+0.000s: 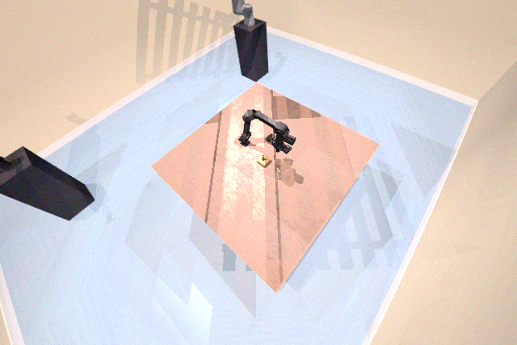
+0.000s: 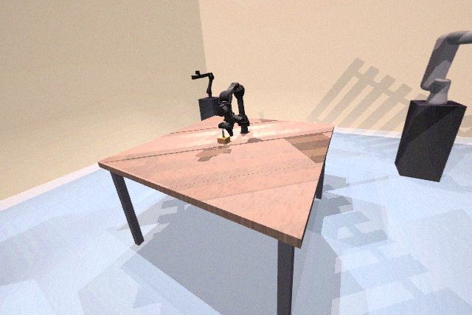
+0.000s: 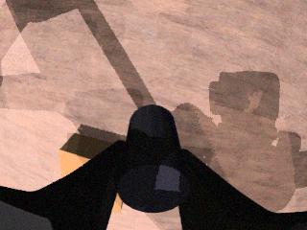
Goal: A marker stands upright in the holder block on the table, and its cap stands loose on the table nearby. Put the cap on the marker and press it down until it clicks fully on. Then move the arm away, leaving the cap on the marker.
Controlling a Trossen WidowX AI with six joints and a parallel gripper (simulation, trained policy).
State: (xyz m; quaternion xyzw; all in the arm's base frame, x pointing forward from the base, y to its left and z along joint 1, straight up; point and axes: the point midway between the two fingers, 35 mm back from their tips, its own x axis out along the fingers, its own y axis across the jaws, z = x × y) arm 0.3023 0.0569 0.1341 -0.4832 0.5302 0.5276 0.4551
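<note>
Now: the marker 100 mm to the right of my gripper tip, 50 mm behind it and 20 mm below it. Round my gripper tip: orange holder block (100 mm to the right, 80 mm below, 50 mm behind); then dark blue cap (right at my gripper tip).
</note>
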